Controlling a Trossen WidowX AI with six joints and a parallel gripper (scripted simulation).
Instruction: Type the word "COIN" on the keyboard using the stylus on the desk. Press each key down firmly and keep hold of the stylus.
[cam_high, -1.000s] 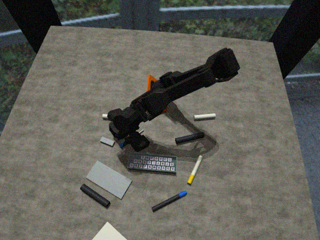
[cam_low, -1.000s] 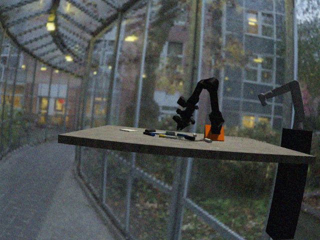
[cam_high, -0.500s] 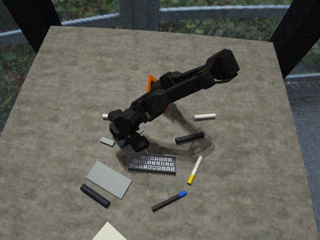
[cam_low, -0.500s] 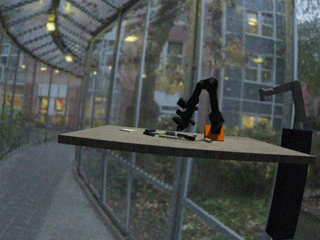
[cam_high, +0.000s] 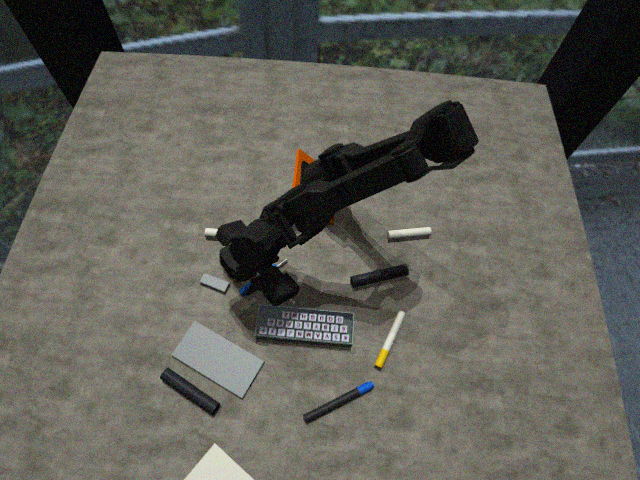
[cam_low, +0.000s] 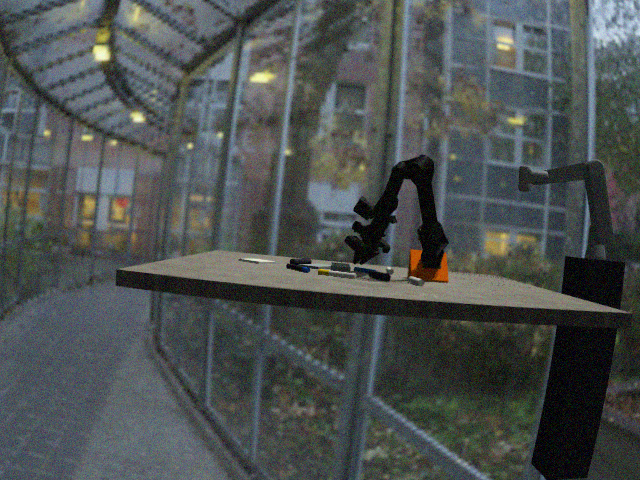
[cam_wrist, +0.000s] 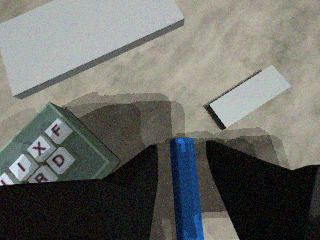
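My gripper tip is 5 cm to the right of the blue stylus, 5 cm past it and 2 cm above it. From my gripper tip the other things lie so: stylus tip: 7 cm to the left, 7 cm behind, 2 cm below; grey flat pad: 14 cm ahead, 4 cm to the right, 2 cm below; grey block: 6 cm to the right, 2 cm below, 2 cm behind.
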